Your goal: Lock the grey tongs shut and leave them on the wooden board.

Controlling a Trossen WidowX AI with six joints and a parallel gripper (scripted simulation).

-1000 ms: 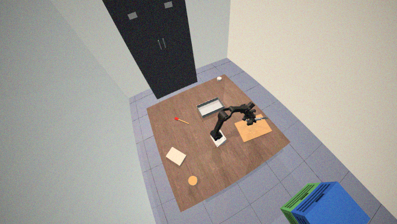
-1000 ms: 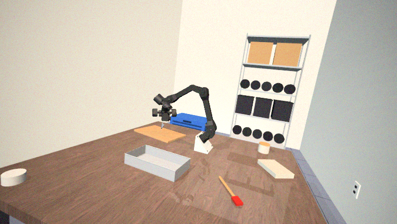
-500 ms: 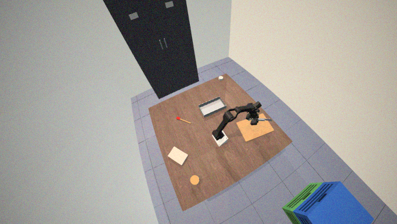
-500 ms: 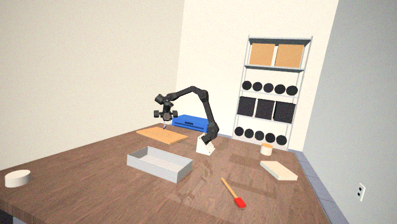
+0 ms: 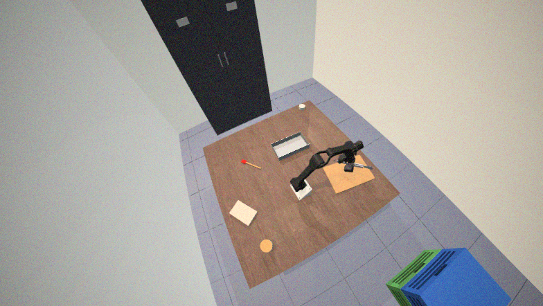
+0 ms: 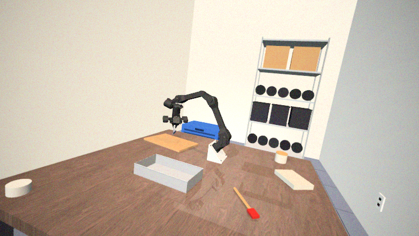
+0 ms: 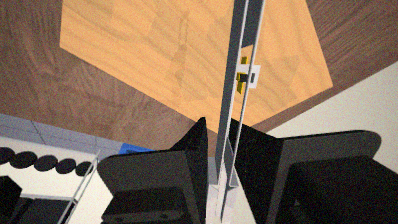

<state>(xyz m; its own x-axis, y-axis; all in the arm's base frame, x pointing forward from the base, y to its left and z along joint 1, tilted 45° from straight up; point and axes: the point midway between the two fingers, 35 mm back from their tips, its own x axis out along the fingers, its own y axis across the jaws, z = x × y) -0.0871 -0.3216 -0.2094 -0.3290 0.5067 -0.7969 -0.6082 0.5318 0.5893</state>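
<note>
The orange wooden board lies 1 cm to the right of my gripper tip and 11 cm below it. Round my gripper tip: red spatula: 52 cm ahead, 66 cm to the left, 12 cm below; then grey roasting tin: 48 cm ahead, 26 cm to the left, 9 cm below; then white round dish: 87 cm ahead, 13 cm to the right, 10 cm below.
</note>
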